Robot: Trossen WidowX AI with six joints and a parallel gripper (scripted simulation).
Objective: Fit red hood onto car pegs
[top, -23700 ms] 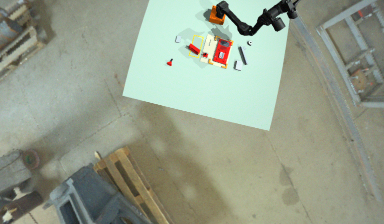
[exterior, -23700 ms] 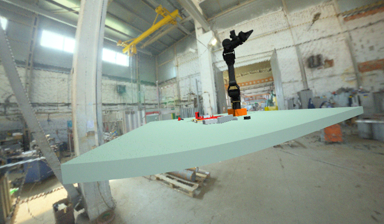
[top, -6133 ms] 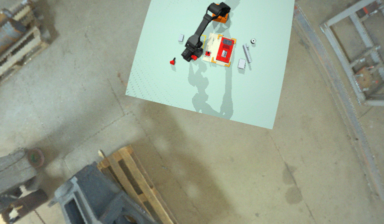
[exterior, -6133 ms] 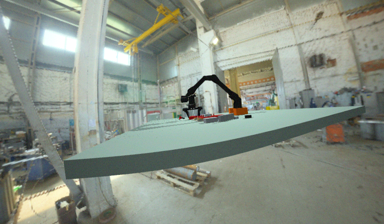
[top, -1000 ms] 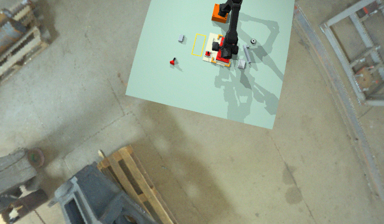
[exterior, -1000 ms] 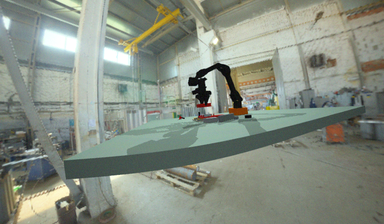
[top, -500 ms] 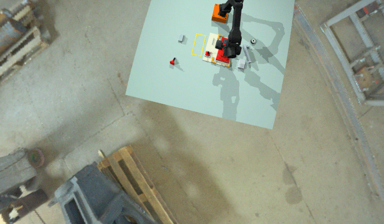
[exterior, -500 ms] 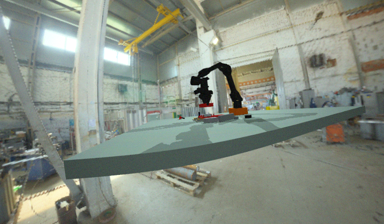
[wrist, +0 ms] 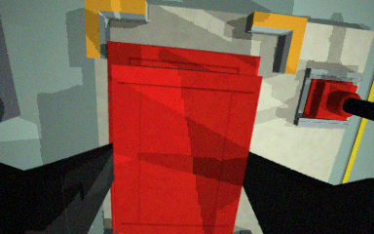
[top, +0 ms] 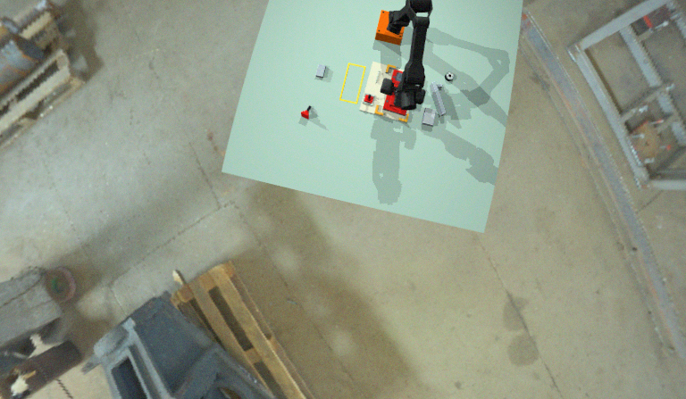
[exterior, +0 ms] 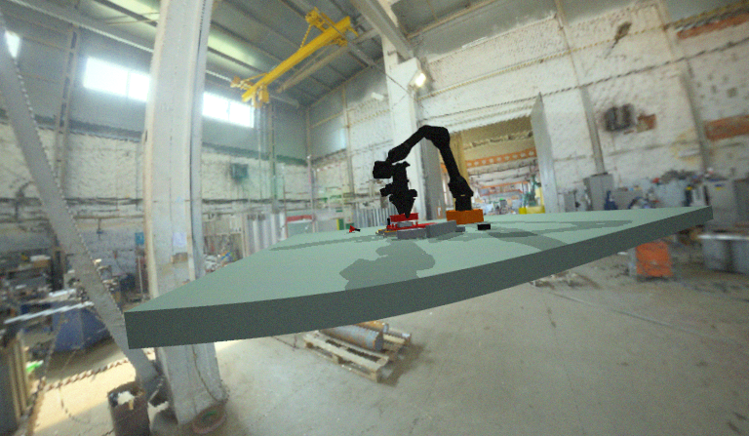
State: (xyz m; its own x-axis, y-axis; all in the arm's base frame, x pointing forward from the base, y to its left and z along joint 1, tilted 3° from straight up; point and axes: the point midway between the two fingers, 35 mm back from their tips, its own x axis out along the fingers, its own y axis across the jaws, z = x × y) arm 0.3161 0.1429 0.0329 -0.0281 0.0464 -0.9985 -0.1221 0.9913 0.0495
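My gripper tip is now 20 mm past the cream jig, 30 mm to the left of it and 50 mm above it. Round my gripper tip: wheel (220 mm behind, 190 mm to the left, 50 mm below); red hood (10 mm above).
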